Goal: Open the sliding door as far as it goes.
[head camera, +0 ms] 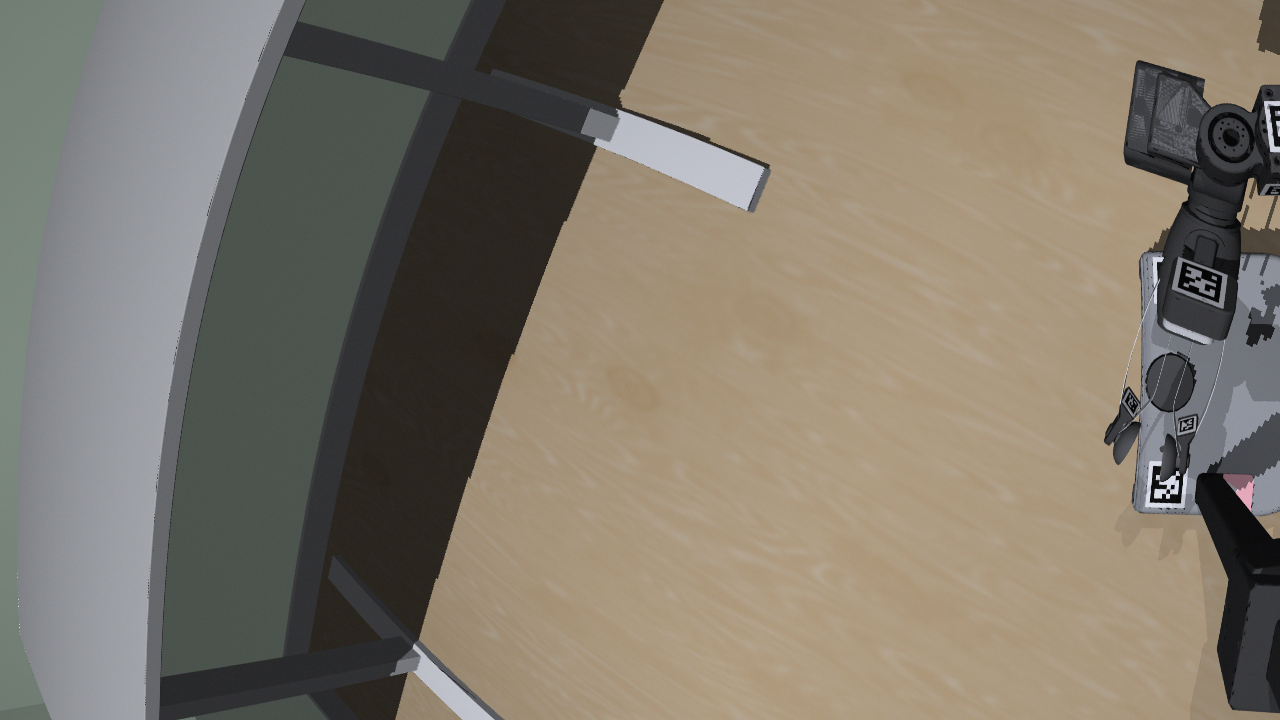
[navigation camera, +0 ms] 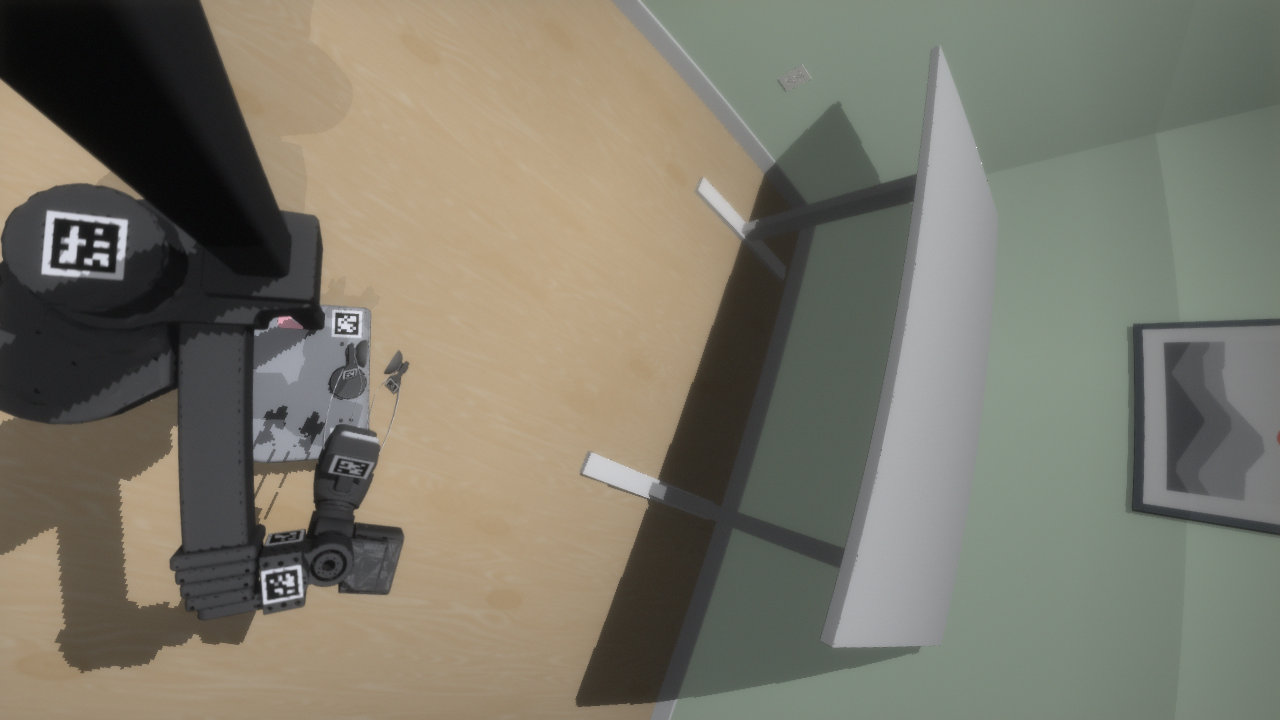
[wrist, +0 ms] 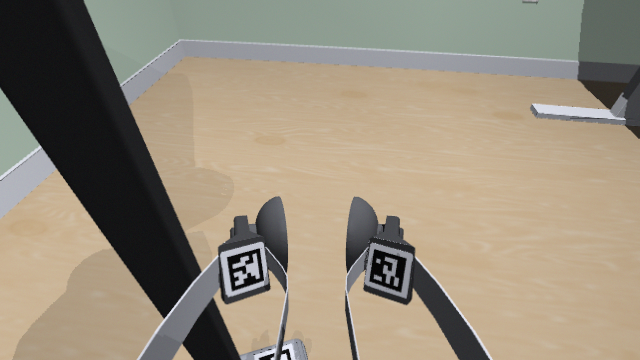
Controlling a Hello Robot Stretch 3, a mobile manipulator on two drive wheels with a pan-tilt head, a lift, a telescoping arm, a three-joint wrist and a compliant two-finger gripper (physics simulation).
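Where they show: gripper, fingertip midpoint: (head camera: 1140,468) (navigation camera: 381,347) (wrist: 317,222); robot's base at its link origin: (head camera: 1168,382).
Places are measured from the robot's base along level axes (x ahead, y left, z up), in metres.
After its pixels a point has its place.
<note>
The sliding door does not show in the head, navigation or wrist view. My gripper (head camera: 1147,447) @[x 0.043, y 0.071, z 0.550 m] (navigation camera: 377,358) @[x 0.043, y 0.071, z 0.550 m] (wrist: 317,222) @[x 0.043, y 0.071, z 0.550 m] is open, with its two dark fingertips apart and bare floor visible between them in the wrist view. In the head view it is at the right edge, above the front corner of my grey base (head camera: 1253,420) @[x -0.126, y 0.045, z 0.159 m] (navigation camera: 299,367) @[x -0.091, y 0.032, z 0.159 m]. The wrist is folded back so that the fingers point towards the mast side.
A table with a light grey top (head camera: 98,313) @[x 1.117, y -0.049, z 0.950 m] (navigation camera: 939,358) @[x 1.109, y 0.079, z 0.950 m] and dark legs stands against the green wall. One of its white feet (head camera: 689,161) (navigation camera: 617,474) reaches out over the wooden floor. A framed picture (navigation camera: 1203,420) @[x 1.657, y -0.067, z 1.455 m] hangs on the wall. My black mast (wrist: 100,125) @[x -0.055, y 0.116, z 0.606 m] crosses the wrist view's left side.
</note>
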